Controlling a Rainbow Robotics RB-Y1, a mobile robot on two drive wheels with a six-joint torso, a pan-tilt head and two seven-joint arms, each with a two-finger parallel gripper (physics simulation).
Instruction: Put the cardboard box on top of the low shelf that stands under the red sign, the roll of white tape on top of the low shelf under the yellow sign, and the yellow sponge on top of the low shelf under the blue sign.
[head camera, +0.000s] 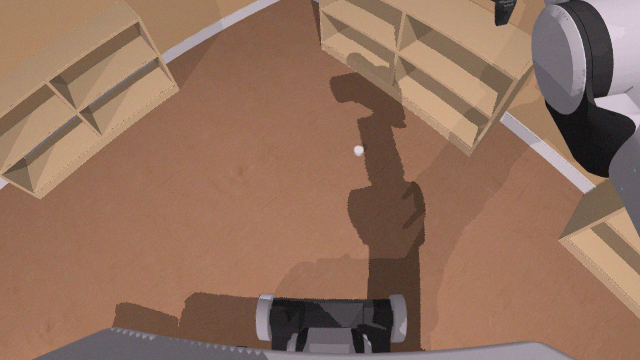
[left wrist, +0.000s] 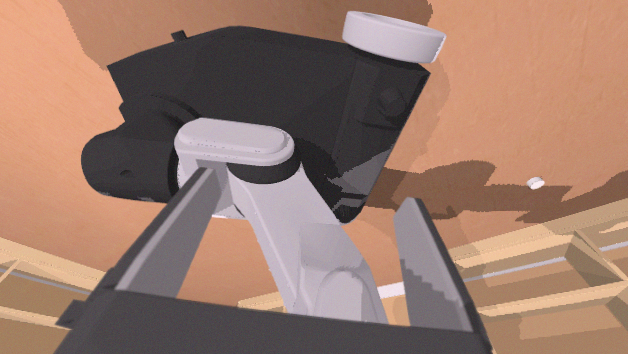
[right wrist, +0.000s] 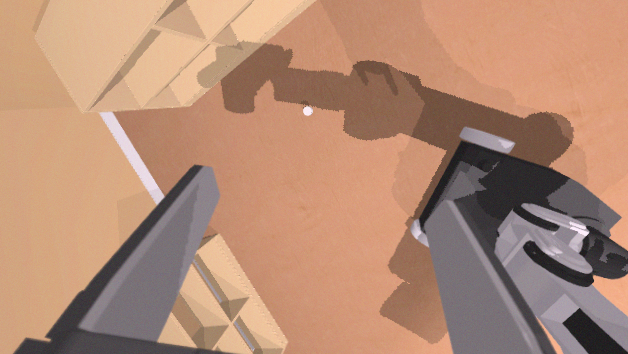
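Where they show: left gripper, fingertip midpoint: (left wrist: 310, 194); right gripper, fingertip midpoint: (right wrist: 326, 197); robot's base at its link origin: (head camera: 331, 320).
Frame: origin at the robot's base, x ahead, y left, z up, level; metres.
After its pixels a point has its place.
Observation:
The roll of white tape (head camera: 358, 150) @(z 0.025, x 0.845, y -0.132 m) (left wrist: 535, 183) @(z 0.025, x 0.833, y -0.127 m) (right wrist: 307, 111) @(z 0.025, x 0.849, y -0.132 m) is a small white round thing on the brown floor, at the edge of the robot's shadow. My left gripper (left wrist: 310, 194) @(z 0.525, x -0.159, y 0.233 m) is open and empty, above the robot's own base, with a light grey part of the robot behind its fingers. My right gripper (right wrist: 326, 197) @(z 1.151, x 0.447, y -0.281 m) is open and empty, high above the floor; the tape shows well beyond its fingertips. Three low wooden shelves show in the head view: left (head camera: 65, 52) @(z 0.611, x 1.161, y 1.463 m), upper right (head camera: 480, 40) @(z 0.611, x 1.066, y -0.659 m) and right edge (head camera: 595, 210) @(z 0.243, x 0.397, y -1.287 m). The cardboard box, sponge and coloured signs do not show.
The robot's wheeled base (head camera: 330, 315) @(z 0.191, x 0.012, y 0.003 m) is at the bottom of the head view. White skirting (head camera: 547, 152) @(z 0.053, x 0.844, y -1.281 m) (right wrist: 130, 152) @(z 0.049, x 2.274, y 0.613 m) runs along the walls. In the right wrist view, one low shelf (right wrist: 95, 45) @(z 0.611, x 1.547, y -0.228 m) is at the upper left and part of another shows at the bottom.

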